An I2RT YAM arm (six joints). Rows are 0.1 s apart.
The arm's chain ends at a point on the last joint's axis. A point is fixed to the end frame.
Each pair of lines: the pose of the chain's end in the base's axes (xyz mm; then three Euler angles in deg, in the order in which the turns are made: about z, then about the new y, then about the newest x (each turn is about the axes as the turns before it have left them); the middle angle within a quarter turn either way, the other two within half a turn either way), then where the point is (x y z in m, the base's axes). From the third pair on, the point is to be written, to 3 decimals.
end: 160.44 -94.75 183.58 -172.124 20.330 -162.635
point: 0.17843 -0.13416 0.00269
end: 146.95 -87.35 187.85 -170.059 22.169 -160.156
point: 0.17263 -0.13259 0.00926
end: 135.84 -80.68 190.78 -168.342 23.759 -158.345
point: 0.168 -0.130 0.014
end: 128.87 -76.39 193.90 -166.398 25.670 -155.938
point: 0.169 -0.130 0.020
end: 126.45 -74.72 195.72 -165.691 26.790 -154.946
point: 0.171 -0.130 0.024
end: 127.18 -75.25 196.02 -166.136 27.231 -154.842
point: 0.173 -0.131 0.024
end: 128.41 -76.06 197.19 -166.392 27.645 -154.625
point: 0.175 -0.132 0.026
